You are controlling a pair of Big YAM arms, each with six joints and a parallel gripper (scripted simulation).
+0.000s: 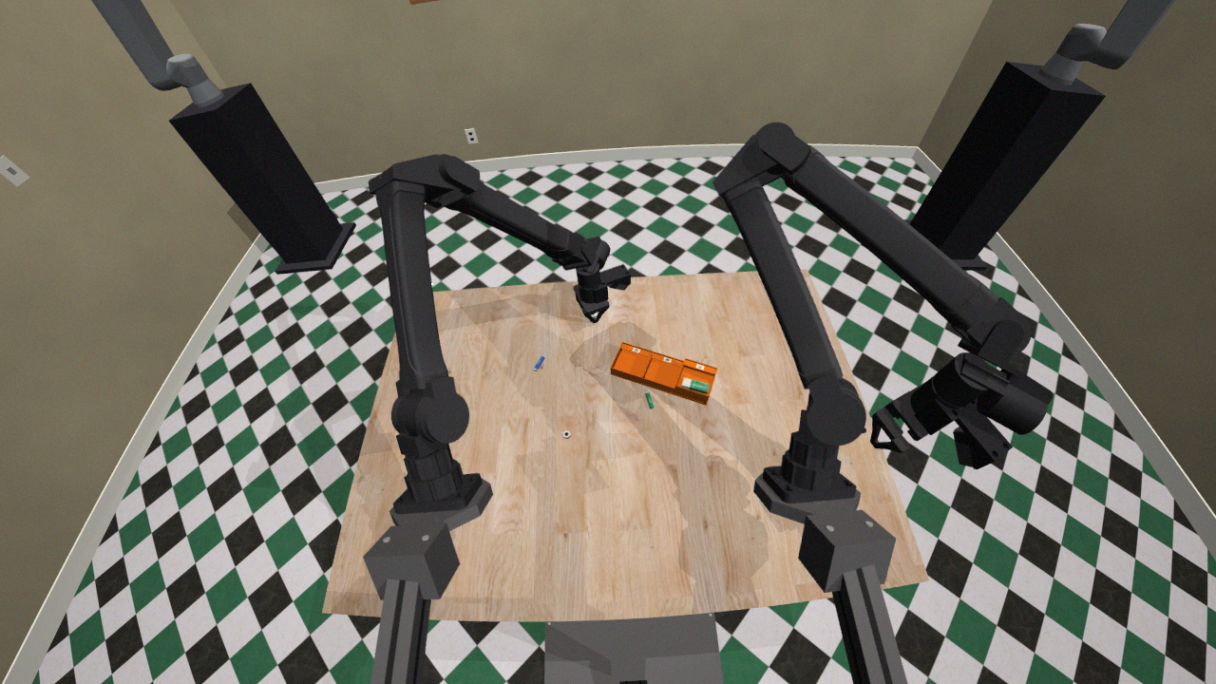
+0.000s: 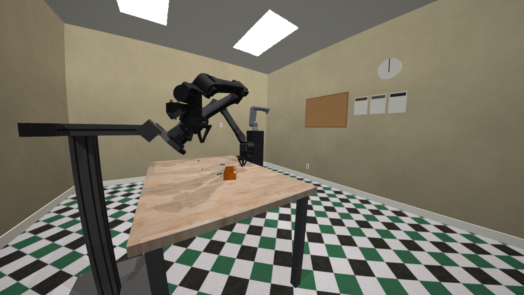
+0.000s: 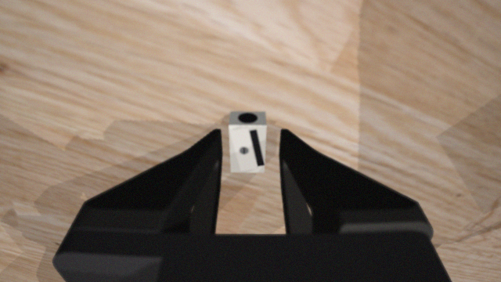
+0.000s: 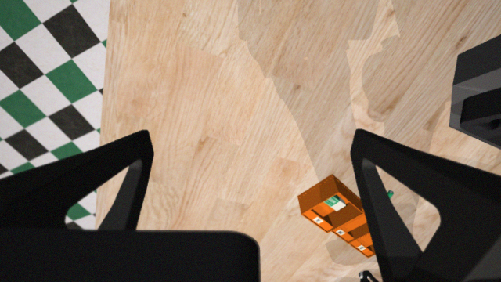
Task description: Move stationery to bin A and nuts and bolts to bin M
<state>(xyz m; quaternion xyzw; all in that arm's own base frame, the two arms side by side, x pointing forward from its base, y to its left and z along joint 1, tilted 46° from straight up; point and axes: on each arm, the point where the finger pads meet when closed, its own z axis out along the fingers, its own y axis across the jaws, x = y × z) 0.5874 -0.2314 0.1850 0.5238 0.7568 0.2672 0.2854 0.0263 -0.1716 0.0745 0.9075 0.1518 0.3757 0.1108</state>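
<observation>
Right now the pencil sharpener is right at my left hand. The rest, counted from my left hand: eraser 25 cm to the right, 23 cm behind; green cylinder 26 cm behind, 14 cm to the right, 1 cm below; blue cylinder 14 cm to the left, 14 cm behind, 1 cm below.
</observation>
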